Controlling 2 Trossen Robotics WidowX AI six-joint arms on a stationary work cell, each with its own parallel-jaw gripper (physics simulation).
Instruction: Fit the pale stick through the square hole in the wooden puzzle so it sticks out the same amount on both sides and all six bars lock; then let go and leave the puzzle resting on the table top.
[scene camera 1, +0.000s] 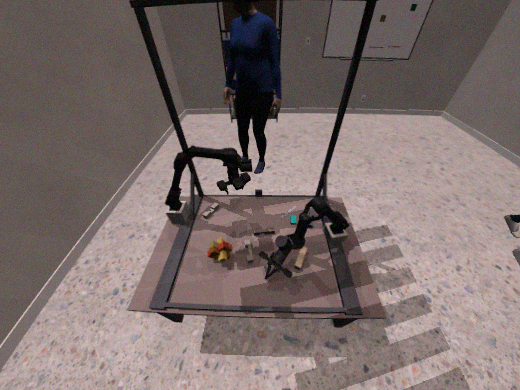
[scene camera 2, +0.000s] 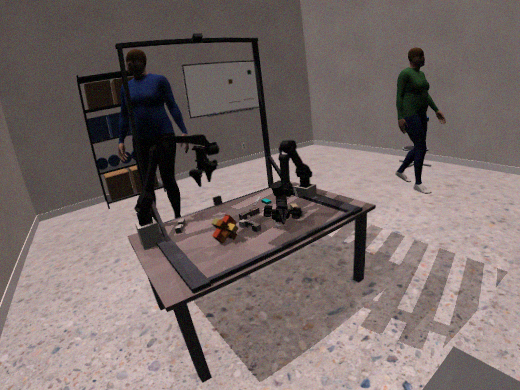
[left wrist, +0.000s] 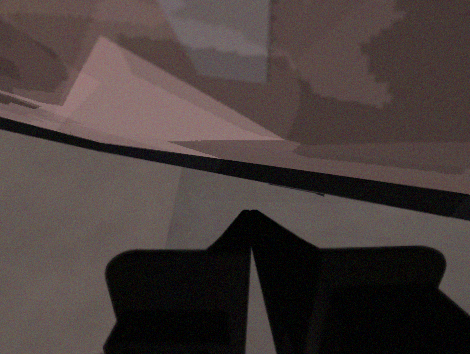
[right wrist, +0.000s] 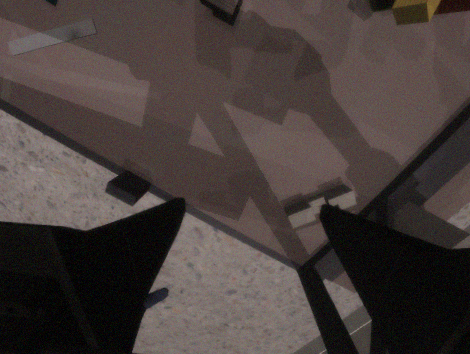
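Pixels of known places: left gripper, fingertip midpoint: (scene camera 1: 265, 279) (scene camera 2: 283, 223) (left wrist: 249, 217); right gripper, fingertip midpoint: (scene camera 1: 235, 191) (scene camera 2: 204, 184) (right wrist: 252, 207); left arm's base, link origin: (scene camera 1: 336, 229) (scene camera 2: 305, 185); right arm's base, link origin: (scene camera 1: 176, 206) (scene camera 2: 145, 222).
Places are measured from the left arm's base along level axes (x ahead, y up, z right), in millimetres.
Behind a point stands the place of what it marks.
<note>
The wooden puzzle of red, orange and yellow bars (scene camera 1: 220, 249) (scene camera 2: 225, 229) stands on the table, left of centre; a yellow bar end (right wrist: 414, 12) {z 36, x 668, y 7 mm} shows top right in the right wrist view. The pale stick (scene camera 1: 301, 258) {z -125, x 245, y -37 mm} lies on the table to the right, apart from the puzzle; in scene camera 2 the left gripper partly hides it. My left gripper (scene camera 1: 268, 275) {z -207, x 456, y -23 mm} (scene camera 2: 282, 221) {z -207, x 456, y -23 mm} (left wrist: 249, 217) {z -207, x 456, y -23 mm} is shut and empty, pointing down low over the table, left of the stick in scene camera 1. My right gripper (scene camera 1: 233, 189) {z 264, x 562, y 142 mm} (scene camera 2: 204, 183) {z 264, x 562, y 142 mm} (right wrist: 252, 207) {z 264, x 562, y 142 mm} is open and empty, high above the back left.
Grey notched blocks lie between puzzle and left gripper (scene camera 1: 249, 251), behind that (scene camera 1: 264, 232) {z 72, x 415, y -42 mm} and at the back left (scene camera 1: 211, 210) {z 306, x 744, y -51 mm} (scene camera 2: 180, 226) {z 271, x 763, y -40 mm}. A teal block (scene camera 1: 293, 219) {z 147, x 213, y -54 mm} (scene camera 2: 266, 200) {z 145, x 217, y -53 mm} lies at the back right. A translucent strip (left wrist: 235, 55) {z -141, x 421, y -67 mm} shows in the left wrist view.
</note>
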